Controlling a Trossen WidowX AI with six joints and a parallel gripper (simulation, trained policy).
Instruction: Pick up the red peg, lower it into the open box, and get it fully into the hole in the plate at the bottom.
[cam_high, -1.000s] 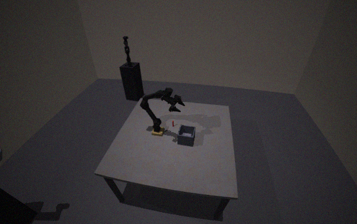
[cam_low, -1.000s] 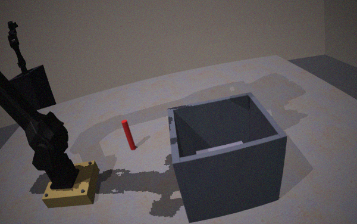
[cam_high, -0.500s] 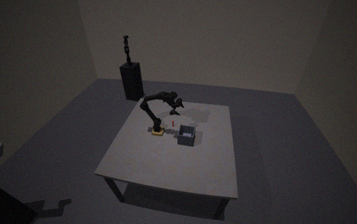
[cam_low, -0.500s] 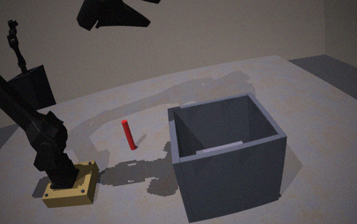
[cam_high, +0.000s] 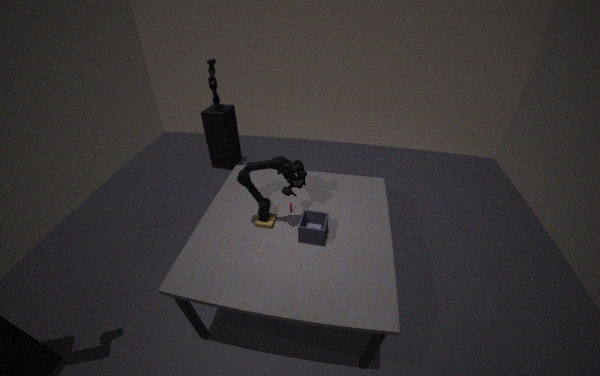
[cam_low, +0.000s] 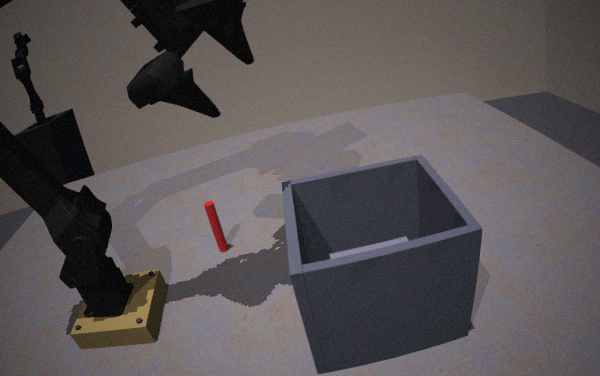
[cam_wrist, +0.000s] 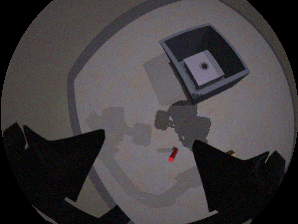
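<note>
My gripper tip is 80 mm past the red peg, 40 mm to the right of it and 200 mm above it. Round my gripper tip: pale plate: 120 mm ahead, 130 mm to the right, 190 mm below.
</note>
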